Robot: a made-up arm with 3 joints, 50 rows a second.
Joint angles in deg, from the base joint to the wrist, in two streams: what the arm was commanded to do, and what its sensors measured. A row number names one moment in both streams.
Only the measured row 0 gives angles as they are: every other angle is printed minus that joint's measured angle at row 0.
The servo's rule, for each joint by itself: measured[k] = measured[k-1] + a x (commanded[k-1-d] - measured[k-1]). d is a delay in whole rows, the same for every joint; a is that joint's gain. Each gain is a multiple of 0.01, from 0.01 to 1. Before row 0 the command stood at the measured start. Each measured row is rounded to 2 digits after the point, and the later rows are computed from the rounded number. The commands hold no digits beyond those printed.
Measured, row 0: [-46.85, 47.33, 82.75]
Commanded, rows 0 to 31: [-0.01, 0.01, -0.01]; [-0.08, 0.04, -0.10]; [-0.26, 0.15, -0.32]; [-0.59, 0.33, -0.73]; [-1.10, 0.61, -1.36]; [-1.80, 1.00, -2.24]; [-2.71, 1.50, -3.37]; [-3.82, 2.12, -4.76]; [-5.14, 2.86, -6.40]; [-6.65, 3.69, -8.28]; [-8.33, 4.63, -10.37]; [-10.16, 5.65, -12.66]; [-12.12, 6.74, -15.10]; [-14.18, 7.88, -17.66]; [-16.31, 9.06, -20.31]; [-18.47, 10.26, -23.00]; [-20.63, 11.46, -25.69]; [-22.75, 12.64, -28.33]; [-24.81, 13.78, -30.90]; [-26.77, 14.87, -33.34]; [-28.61, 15.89, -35.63]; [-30.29, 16.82, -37.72]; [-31.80, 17.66, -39.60]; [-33.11, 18.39, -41.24]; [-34.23, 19.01, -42.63]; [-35.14, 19.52, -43.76]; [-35.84, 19.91, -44.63]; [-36.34, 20.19, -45.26]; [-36.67, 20.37, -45.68]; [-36.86, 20.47, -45.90]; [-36.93, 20.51, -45.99]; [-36.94, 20.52, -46.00]
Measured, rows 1 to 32: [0.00, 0.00, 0.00]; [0.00, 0.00, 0.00]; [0.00, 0.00, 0.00]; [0.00, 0.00, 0.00]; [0.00, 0.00, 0.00]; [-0.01, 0.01, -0.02]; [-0.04, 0.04, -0.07]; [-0.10, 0.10, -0.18]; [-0.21, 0.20, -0.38]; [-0.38, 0.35, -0.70]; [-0.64, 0.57, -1.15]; [-0.99, 0.86, -1.76]; [-1.45, 1.24, -2.55]; [-2.02, 1.71, -3.52]; [-2.71, 2.26, -4.68]; [-3.53, 2.90, -6.04]; [-4.47, 3.63, -7.58]; [-5.54, 4.44, -9.29]; [-6.72, 5.32, -11.16]; [-8.01, 6.26, -13.17]; [-9.40, 7.25, -15.30]; [-10.87, 8.27, -17.52]; [-12.40, 9.32, -19.79]; [-13.98, 10.37, -22.09]; [-15.59, 11.42, -24.39]; [-17.21, 12.45, -26.66]; [-18.81, 13.44, -28.86]; [-20.38, 14.38, -30.96]; [-21.90, 15.26, -32.94]; [-23.36, 16.07, -34.78]; [-24.73, 16.80, -36.45]; [-26.01, 17.44, -37.95]
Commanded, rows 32 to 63: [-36.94, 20.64, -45.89]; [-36.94, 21.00, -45.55]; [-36.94, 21.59, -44.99]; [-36.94, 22.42, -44.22]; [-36.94, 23.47, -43.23]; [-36.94, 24.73, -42.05]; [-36.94, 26.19, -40.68]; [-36.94, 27.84, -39.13]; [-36.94, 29.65, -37.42]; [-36.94, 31.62, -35.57]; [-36.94, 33.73, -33.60]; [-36.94, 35.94, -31.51]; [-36.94, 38.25, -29.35]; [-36.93, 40.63, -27.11]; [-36.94, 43.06, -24.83]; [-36.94, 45.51, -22.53]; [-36.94, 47.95, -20.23]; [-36.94, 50.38, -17.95]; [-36.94, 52.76, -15.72]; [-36.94, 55.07, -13.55]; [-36.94, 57.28, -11.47]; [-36.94, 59.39, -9.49]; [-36.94, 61.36, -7.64]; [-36.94, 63.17, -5.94]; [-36.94, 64.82, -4.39]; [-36.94, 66.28, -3.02]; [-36.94, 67.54, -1.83]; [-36.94, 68.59, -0.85]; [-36.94, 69.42, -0.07]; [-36.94, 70.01, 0.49]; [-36.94, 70.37, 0.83]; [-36.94, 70.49, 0.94]
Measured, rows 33 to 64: [-27.18, 18.00, -39.26]; [-28.24, 18.47, -40.39]; [-29.20, 18.86, -41.34]; [-30.05, 19.18, -42.13]; [-30.81, 19.46, -42.77]; [-31.48, 19.75, -43.24]; [-32.08, 20.10, -43.54]; [-32.61, 20.54, -43.66]; [-33.09, 21.10, -43.59]; [-33.51, 21.79, -43.33]; [-33.89, 22.63, -42.88]; [-34.23, 23.62, -42.24]; [-34.53, 24.77, -41.42]; [-34.80, 26.07, -40.43]; [-35.04, 27.53, -39.27]; [-35.25, 29.13, -37.95]; [-35.44, 30.86, -36.49]; [-35.60, 32.72, -34.90]; [-35.75, 34.68, -33.19]; [-35.88, 36.74, -31.38]; [-36.00, 38.87, -29.48]; [-36.10, 41.06, -27.52]; [-36.19, 43.28, -25.51]; [-36.27, 45.52, -23.48]; [-36.34, 47.75, -21.44]; [-36.41, 49.96, -19.41]; [-36.47, 52.13, -17.41]; [-36.52, 54.23, -15.46]; [-36.57, 56.24, -13.58]; [-36.61, 58.15, -11.78]; [-36.65, 59.93, -10.09]; [-36.68, 61.58, -8.52]
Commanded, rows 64 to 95: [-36.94, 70.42, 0.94]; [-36.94, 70.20, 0.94]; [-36.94, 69.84, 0.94]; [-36.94, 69.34, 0.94]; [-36.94, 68.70, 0.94]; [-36.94, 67.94, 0.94]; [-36.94, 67.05, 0.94]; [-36.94, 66.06, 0.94]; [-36.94, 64.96, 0.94]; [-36.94, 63.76, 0.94]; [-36.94, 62.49, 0.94]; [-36.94, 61.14, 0.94]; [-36.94, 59.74, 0.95]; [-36.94, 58.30, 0.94]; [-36.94, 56.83, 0.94]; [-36.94, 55.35, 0.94]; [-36.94, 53.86, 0.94]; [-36.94, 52.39, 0.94]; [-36.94, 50.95, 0.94]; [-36.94, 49.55, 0.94]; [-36.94, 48.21, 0.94]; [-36.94, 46.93, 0.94]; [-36.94, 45.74, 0.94]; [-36.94, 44.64, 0.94]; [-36.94, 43.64, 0.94]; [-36.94, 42.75, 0.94]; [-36.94, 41.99, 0.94]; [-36.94, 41.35, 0.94]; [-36.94, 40.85, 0.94]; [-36.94, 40.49, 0.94]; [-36.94, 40.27, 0.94]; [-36.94, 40.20, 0.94]
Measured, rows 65 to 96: [-36.71, 63.07, -7.08]; [-36.74, 64.39, -5.79]; [-36.76, 65.53, -4.66]; [-36.78, 66.47, -3.71]; [-36.80, 67.22, -2.92]; [-36.82, 67.79, -2.26]; [-36.83, 68.18, -1.72]; [-36.84, 68.40, -1.27]; [-36.85, 68.46, -0.89]; [-36.86, 68.36, -0.58]; [-36.87, 68.11, -0.32]; [-36.88, 67.72, -0.11]; [-36.89, 67.20, 0.07]; [-36.90, 66.55, 0.22]; [-36.90, 65.78, 0.34]; [-36.90, 64.90, 0.44]; [-36.90, 63.92, 0.53]; [-36.90, 62.85, 0.60]; [-36.90, 61.71, 0.66]; [-36.90, 60.50, 0.71]; [-36.90, 59.24, 0.75]; [-36.90, 57.94, 0.78]; [-36.90, 56.61, 0.81]; [-36.90, 55.27, 0.83]; [-36.90, 53.93, 0.85]; [-36.90, 52.60, 0.87]; [-36.90, 51.30, 0.88]; [-36.90, 50.03, 0.89]; [-36.90, 48.82, 0.90]; [-36.90, 47.67, 0.91]; [-36.90, 46.59, 0.92]; [-36.90, 45.59, 0.92]
